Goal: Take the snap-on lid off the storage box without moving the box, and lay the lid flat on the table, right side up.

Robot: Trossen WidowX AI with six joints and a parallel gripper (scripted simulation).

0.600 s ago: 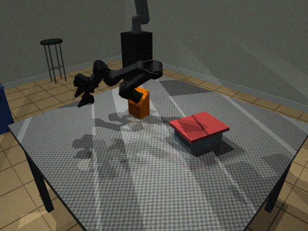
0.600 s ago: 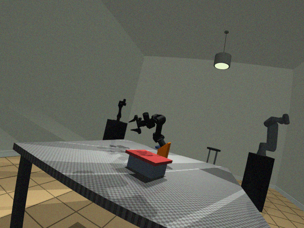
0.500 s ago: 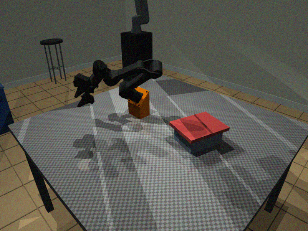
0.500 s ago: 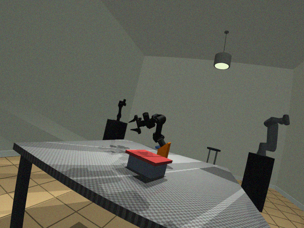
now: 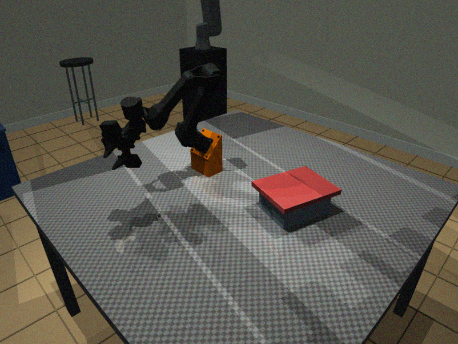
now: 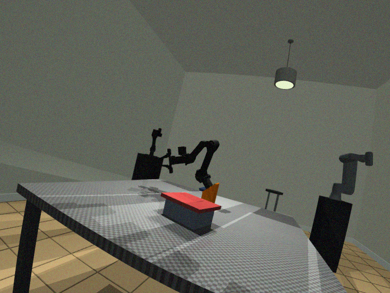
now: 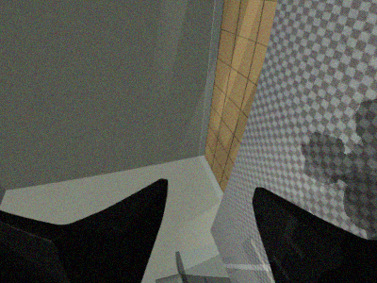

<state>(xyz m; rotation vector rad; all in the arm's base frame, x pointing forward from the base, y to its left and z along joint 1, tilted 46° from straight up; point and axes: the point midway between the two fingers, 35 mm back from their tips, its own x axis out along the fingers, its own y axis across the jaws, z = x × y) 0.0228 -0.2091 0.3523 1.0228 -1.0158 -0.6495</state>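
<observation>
Right now my gripper tip is 40 cm short of the red lid, 45 cm to the right of it and 11 cm above it. The rest, counted from my gripper tip: blue-grey storage box (40 cm ahead, 45 cm to the left, 16 cm below).
</observation>
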